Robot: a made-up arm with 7 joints. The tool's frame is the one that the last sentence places. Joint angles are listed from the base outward.
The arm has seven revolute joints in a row. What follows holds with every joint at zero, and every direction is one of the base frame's. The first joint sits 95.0 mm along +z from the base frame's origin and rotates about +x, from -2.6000 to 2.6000 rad. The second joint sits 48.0 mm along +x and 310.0 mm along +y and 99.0 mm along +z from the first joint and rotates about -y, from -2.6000 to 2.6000 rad. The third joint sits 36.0 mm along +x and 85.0 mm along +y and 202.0 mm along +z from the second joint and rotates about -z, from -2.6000 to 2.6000 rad. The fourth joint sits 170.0 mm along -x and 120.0 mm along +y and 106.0 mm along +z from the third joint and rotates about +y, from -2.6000 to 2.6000 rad. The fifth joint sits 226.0 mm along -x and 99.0 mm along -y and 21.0 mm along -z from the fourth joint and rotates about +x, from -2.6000 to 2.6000 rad. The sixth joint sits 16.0 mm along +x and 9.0 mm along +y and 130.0 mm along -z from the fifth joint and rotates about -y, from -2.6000 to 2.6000 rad. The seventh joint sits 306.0 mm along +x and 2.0 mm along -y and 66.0 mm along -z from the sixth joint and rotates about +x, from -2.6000 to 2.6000 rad. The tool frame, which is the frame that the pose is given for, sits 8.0 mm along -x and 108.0 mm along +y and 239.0 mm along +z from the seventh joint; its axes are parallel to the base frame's.
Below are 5 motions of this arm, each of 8 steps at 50 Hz.
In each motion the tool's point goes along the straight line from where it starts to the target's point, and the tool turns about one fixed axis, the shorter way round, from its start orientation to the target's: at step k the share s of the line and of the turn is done. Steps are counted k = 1, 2, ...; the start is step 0. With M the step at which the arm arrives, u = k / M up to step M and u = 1 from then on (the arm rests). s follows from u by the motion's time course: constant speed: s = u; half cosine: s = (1 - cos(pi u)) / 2; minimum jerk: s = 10 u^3 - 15 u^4 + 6 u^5.
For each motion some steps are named. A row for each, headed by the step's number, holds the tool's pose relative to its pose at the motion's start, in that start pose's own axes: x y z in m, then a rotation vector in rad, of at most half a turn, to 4 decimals.
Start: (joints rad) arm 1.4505 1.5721 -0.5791 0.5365 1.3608 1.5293 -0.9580
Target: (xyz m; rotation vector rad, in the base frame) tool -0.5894 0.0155 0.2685 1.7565 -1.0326 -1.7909
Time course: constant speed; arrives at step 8
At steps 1, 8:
1: 0.0026 -0.0058 0.0003 0.0172 0.0063 -0.0003
8: 0.0210 -0.0460 0.0023 0.1376 0.0503 -0.0028

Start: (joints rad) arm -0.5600 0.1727 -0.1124 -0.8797 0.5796 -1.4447 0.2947
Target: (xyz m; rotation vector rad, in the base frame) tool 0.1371 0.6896 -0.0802 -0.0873 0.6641 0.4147
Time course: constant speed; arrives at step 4
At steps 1, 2, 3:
1: 0.0011 -0.0019 -0.0008 0.0072 0.0060 -0.0024
2: 0.0023 -0.0038 -0.0016 0.0145 0.0121 -0.0047
3: 0.0034 -0.0057 -0.0024 0.0217 0.0181 -0.0071

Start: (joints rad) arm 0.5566 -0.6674 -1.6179 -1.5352 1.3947 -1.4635 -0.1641
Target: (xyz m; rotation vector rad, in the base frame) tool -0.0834 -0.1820 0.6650 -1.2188 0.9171 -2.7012
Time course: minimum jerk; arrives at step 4
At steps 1, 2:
1: -0.0002 -0.0003 0.0014 -0.0007 -0.0032 -0.0002
2: -0.0008 -0.0015 0.0066 -0.0032 -0.0155 -0.0009

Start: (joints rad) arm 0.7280 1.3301 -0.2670 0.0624 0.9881 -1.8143 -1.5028
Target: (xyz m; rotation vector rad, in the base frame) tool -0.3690 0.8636 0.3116 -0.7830 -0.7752 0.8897
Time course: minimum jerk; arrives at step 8
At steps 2, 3, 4, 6, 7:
2: 0.0047 -0.0118 0.0024 -0.0004 -0.0077 -0.0214
3: 0.0124 -0.0313 0.0065 -0.0011 -0.0205 -0.0569
4: 0.0226 -0.0568 0.0117 -0.0019 -0.0372 -0.1035
6: 0.0404 -0.1019 0.0210 -0.0034 -0.0667 -0.1855
7: 0.0444 -0.1118 0.0231 -0.0038 -0.0733 -0.2036

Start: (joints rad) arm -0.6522 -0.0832 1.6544 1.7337 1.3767 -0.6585 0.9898
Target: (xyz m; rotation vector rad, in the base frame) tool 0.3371 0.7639 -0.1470 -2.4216 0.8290 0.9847
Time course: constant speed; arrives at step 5
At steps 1, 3, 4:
1: 0.0068 -0.0001 -0.0017 0.0041 0.0109 0.0014
3: 0.0204 -0.0004 -0.0052 0.0123 0.0327 0.0043
4: 0.0272 -0.0006 -0.0069 0.0164 0.0436 0.0058

